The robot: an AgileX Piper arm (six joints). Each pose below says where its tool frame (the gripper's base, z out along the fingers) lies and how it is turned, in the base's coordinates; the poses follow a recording.
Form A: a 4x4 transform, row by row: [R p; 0 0 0 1], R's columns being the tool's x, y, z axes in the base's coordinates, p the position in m. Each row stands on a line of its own.
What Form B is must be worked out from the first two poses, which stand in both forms.
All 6 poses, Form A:
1:
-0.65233 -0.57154 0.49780 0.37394
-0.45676 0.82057 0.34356 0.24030
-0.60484 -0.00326 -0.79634 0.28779
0 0 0 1
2:
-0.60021 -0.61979 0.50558 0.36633
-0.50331 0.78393 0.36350 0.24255
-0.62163 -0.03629 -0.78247 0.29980
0 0 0 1
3:
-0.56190 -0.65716 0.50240 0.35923
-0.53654 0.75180 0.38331 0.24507
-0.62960 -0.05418 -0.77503 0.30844
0 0 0 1
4:
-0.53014 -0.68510 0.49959 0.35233
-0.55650 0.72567 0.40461 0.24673
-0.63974 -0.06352 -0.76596 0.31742
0 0 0 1
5:
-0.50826 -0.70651 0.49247 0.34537
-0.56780 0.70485 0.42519 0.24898
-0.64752 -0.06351 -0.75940 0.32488
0 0 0 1
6:
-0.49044 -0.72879 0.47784 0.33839
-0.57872 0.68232 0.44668 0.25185
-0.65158 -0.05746 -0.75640 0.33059
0 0 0 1
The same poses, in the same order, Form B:
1:
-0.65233 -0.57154 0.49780 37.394
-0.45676 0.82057 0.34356 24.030
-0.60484 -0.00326 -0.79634 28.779
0 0 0 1

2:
-0.60021 -0.61979 0.50558 36.633
-0.50331 0.78393 0.36350 24.255
-0.62163 -0.03629 -0.78247 29.980
0 0 0 1

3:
-0.56190 -0.65716 0.50240 35.923
-0.53654 0.75180 0.38331 24.507
-0.62960 -0.05418 -0.77503 30.844
0 0 0 1

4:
-0.53014 -0.68510 0.49959 35.233
-0.55650 0.72567 0.40461 24.673
-0.63974 -0.06352 -0.76596 31.742
0 0 0 1

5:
-0.50826 -0.70651 0.49247 34.537
-0.56780 0.70485 0.42519 24.898
-0.64752 -0.06351 -0.75940 32.488
0 0 0 1

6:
-0.49044 -0.72879 0.47784 33.839
-0.57872 0.68232 0.44668 25.185
-0.65158 -0.05746 -0.75640 33.059
0 0 0 1

